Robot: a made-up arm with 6 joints.
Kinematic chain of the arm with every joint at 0, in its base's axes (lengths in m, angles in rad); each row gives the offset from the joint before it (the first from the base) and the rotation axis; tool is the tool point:
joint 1: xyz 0 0 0.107 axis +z
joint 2: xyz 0 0.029 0 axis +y
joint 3: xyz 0 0 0.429 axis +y
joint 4: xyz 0 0 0.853 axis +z
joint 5: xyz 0 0 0 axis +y
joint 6: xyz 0 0 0.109 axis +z
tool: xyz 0 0 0
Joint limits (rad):
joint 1: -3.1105..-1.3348
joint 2: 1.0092..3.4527
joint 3: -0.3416..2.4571
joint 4: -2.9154..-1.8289
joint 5: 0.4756..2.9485
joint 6: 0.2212..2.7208
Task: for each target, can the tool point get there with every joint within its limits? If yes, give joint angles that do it. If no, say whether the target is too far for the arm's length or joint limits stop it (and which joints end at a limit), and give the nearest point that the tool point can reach.
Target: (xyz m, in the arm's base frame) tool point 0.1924 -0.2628 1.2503
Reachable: no: joint limits stop it (at a limit: joint 1, joint 2, joint 3, joint 4) | nearest point 0.1906 -0.7687 1.0437 | short by 0.546 m
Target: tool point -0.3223 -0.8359 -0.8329
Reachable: yes | joints -1.9107 1.9694 0.6724 -2.4712 0.9265 1.9423
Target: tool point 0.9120 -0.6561 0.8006
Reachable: no: joint limits stop it (at a limit: joint 1, joint 3, joint 4, joint 5) | nearest point 0.2333 -0.8662 0.8378 | short by 0.711 m
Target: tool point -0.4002 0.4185 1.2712
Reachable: no: joint limits stop it (at a limit: joint 1, joint 2, joint 3) | nearest point -0.8170 0.0140 1.0449 | short by 0.623 m
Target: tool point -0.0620 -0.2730 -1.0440
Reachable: yes | joints -1.7835 2.1349 1.1805 -2.7532 0.8848 2.3585
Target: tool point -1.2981 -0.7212 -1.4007
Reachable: no: too far | nearest point -0.8467 -0.4704 -0.8764 | short by 0.736 m
